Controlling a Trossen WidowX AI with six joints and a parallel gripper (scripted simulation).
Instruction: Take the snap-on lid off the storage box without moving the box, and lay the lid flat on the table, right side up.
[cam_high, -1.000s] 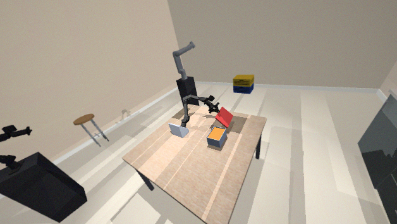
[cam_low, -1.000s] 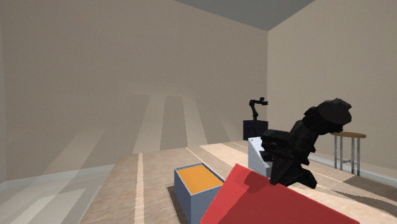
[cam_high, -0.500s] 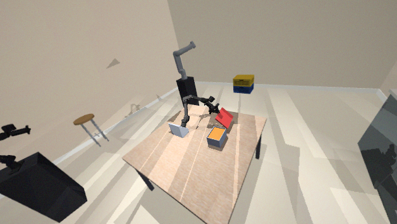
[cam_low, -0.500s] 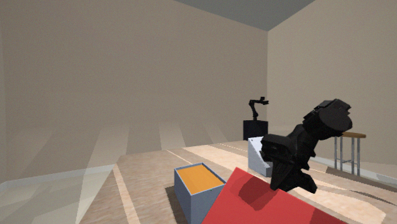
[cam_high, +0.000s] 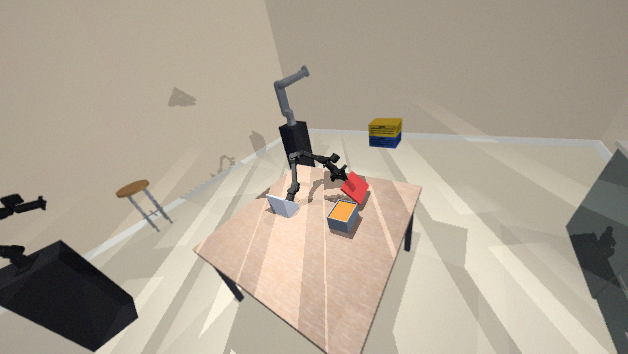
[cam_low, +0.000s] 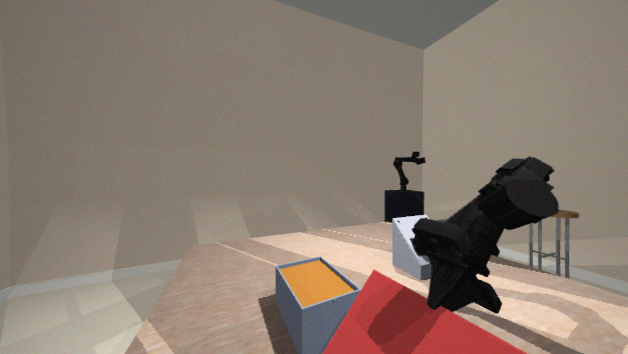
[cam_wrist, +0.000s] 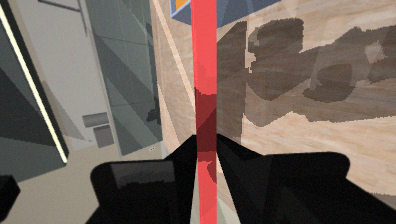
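Right now the lid is 60 mm ahead of my gripper tip, 50 mm below it and 20 mm to the left of it. From my gripper tip the other things lie so: storage box (250 mm to the right, 120 mm ahead, 110 mm below).
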